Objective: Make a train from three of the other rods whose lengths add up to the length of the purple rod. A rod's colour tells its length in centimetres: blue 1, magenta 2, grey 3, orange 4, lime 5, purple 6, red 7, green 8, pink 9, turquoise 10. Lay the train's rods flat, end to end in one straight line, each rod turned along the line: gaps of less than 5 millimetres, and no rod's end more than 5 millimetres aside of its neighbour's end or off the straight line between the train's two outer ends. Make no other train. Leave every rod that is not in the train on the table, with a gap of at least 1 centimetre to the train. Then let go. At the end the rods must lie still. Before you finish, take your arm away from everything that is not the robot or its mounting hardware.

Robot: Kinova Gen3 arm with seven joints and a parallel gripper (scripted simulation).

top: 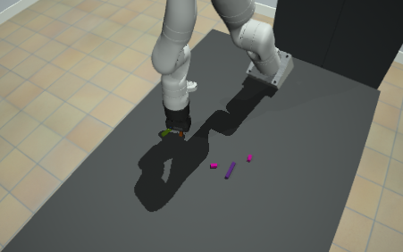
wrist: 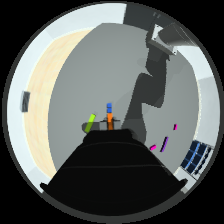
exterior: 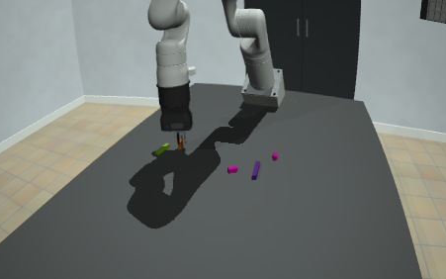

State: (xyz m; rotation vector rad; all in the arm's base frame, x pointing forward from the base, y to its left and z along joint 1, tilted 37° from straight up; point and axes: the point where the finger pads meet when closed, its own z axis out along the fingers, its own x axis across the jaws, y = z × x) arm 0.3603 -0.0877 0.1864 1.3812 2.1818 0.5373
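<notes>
Now: hand 3 cm short of the lime rod, 5 cm to the left of it and 3 cm above it. Round my hand: orange rod 1 cm below; then purple rod 1 cm ahead, 22 cm to the left, 3 cm below.
</notes>
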